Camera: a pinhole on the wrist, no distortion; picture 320 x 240 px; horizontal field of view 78.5 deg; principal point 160.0 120.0 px. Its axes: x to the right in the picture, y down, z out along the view. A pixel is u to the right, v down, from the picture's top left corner.
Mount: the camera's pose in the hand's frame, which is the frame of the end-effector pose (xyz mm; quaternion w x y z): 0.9 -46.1 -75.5 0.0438 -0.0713 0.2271 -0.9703
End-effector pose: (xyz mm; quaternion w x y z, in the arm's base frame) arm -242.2 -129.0 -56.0 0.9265 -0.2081 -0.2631 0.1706
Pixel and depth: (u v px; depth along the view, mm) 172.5 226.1 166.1
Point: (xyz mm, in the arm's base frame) -202.0 -281.1 73.4
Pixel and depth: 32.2 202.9 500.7
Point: 44.4 -238.0 495.4
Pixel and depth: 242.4 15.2 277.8
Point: -435.4 -128.8 128.7
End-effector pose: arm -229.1 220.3 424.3 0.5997 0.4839 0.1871 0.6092
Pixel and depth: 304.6 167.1 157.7
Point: -106.5 153.6 289.7
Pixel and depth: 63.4 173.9 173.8
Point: -84.3 341.5 363.5
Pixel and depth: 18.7 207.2 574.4
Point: 348.8 693.7 352.5
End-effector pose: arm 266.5 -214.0 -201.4 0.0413 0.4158 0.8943 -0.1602
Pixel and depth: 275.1 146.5 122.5
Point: 204.1 -335.3 -192.5
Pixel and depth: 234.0 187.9 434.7
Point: 11.5 -594.1 -333.6
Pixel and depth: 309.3 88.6 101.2
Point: 239.7 -318.7 -196.6
